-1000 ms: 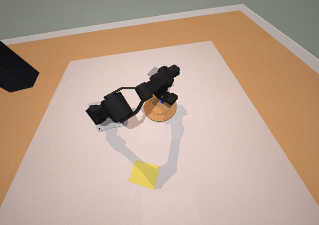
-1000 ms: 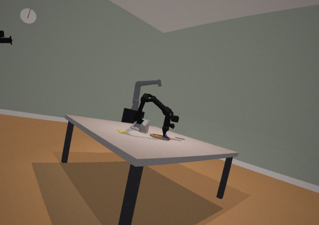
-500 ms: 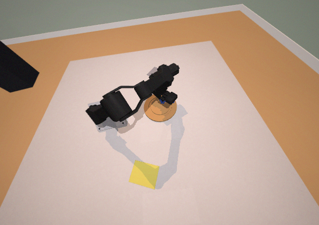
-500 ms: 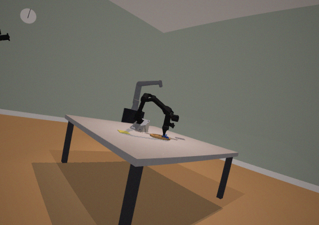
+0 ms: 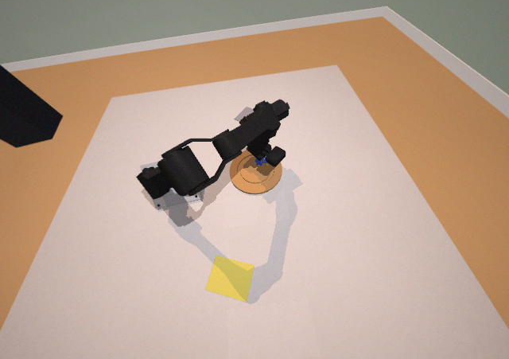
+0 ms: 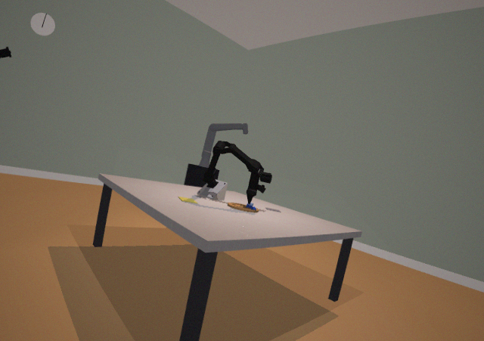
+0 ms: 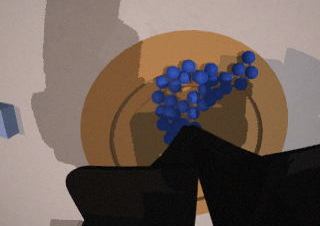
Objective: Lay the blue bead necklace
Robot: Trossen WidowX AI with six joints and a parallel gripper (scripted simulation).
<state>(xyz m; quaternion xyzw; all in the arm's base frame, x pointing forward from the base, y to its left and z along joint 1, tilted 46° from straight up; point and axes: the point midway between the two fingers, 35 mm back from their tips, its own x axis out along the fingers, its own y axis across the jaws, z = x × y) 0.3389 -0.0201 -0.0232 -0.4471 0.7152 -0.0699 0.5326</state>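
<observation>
Now: gripper tip 3 cm past the round bead board, 2 cm to the left of it and 2 cm above it. Also, from my gripper tip: yellow square patch 34 cm to the right, 19 cm behind, 3 cm below; flat grey tile 29 cm to the left, 3 cm below, 1 cm ahead; light blue cube 18 cm to the left, 11 cm behind, 3 cm below.
</observation>
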